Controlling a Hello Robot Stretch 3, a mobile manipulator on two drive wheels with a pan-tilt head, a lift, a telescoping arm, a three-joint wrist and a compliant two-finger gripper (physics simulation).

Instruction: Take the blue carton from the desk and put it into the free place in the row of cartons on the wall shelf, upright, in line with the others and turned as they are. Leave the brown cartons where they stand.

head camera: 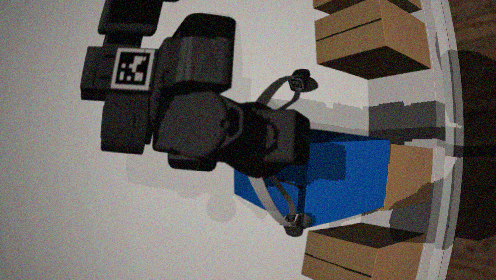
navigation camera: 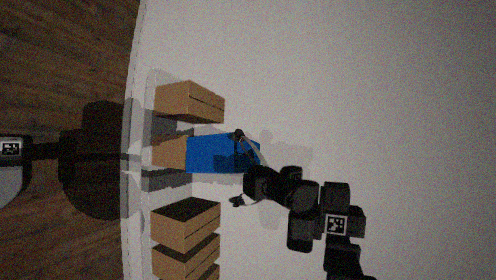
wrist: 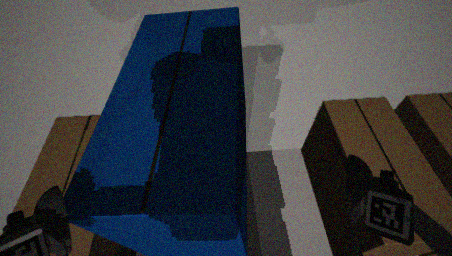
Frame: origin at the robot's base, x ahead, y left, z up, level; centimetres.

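Where they show: gripper, fingertip midpoint: point(navigation camera: 234, 167).
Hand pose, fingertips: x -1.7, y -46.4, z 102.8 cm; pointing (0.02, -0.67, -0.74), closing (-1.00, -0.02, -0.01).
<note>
After its pixels a point has its place.
The blue carton point(head camera: 350, 187) @[x 3.0, y -45.1, z 94.8 cm] point(navigation camera: 210, 147) @[x 4.0, y -45.2, z 95.0 cm] point(wrist: 125, 130) appears to rest on top of a brown carton point(head camera: 410, 175) @[x 1.5, y -45.5, z 76.6 cm] point(navigation camera: 170, 151) @[x 1.7, y -45.5, z 77.4 cm] in the shelf row, its tape line facing up. My gripper point(head camera: 300, 152) @[x -1.7, y -46.4, z 102.8 cm] point(navigation camera: 238, 168) @[x -1.7, y -46.4, z 102.8 cm] point(wrist: 212, 192) @[x -1.7, y -46.4, z 102.8 cm] is open above the row. In the wrist view one fingertip is at the blue carton's lower left corner and the other is over the brown cartons to the right. I cannot tell whether a finger touches the blue carton. The free place shows beside the blue carton, partly in the arm's shadow. The desk cannot be made out.
One brown carton point(head camera: 350, 250) @[x 16.7, y -53.5, z 84.9 cm] point(navigation camera: 190, 102) @[x 19.1, y -46.6, z 84.9 cm] point(wrist: 55, 150) stands on one side of the blue carton. Other brown cartons point(head camera: 372, 40) @[x -24.5, y -48.5, z 84.8 cm] point(navigation camera: 185, 225) @[x -23.9, y -45.4, z 84.9 cm] point(wrist: 380, 145) stand beyond the free place. The white wall lies behind the row, and the wooden floor point(head camera: 477, 250) @[x 34.7, y -55.5, z 0.0 cm] point(navigation camera: 65, 60) @[x 48.5, y -32.7, z 0.0 cm] beyond the shelf's front edge.
</note>
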